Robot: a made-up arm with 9 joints.
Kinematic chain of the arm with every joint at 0, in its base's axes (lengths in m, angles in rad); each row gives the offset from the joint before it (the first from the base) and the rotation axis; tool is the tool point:
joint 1: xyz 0 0 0.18 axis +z
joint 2: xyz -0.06 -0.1 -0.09 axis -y
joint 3: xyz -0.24 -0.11 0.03 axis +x
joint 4: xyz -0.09 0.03 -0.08 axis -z
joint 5: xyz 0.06 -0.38 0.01 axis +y
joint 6: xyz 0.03 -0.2 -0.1 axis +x
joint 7: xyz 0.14 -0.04 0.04 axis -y
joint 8: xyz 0.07 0 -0.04 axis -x
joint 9: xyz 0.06 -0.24 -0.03 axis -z
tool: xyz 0 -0.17 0.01
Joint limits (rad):
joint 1: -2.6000..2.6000
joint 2: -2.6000..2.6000
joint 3: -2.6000..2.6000
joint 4: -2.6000..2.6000
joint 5: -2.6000..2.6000
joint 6: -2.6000..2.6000
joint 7: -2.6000..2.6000
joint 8: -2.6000..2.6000
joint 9: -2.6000..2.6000
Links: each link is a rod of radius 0.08 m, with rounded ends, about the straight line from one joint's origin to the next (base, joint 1, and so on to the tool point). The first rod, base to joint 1, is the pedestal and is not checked.
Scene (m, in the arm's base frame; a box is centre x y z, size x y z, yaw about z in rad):
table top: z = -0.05
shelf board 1: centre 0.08 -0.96 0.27 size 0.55 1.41 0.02 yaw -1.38
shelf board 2: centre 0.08 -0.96 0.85 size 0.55 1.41 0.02 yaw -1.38
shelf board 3: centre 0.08 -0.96 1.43 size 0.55 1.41 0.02 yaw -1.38
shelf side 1: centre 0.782 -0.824 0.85 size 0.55 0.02 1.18 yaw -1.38
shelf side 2: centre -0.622 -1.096 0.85 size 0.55 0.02 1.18 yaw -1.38
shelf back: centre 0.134 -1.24 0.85 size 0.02 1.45 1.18 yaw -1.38
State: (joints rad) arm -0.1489 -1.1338 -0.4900 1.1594 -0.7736 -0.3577 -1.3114 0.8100 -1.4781
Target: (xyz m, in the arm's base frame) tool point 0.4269 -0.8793 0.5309
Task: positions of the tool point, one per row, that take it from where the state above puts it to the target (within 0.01 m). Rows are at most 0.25 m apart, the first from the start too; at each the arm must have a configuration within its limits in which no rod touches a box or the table.
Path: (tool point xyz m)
1: -0.0316 -0.7812 1.0807
2: 0.0786 -0.5901 1.0771
3: 0.2125 -0.5319 0.9170
4: 0.2978 -0.4502 0.7298
5: 0.3268 -0.3608 0.5309
6: 0.3893 -0.5496 0.5308
7: 0.4206 -0.7289 0.5226
8: 0.4269 -0.8793 0.5309

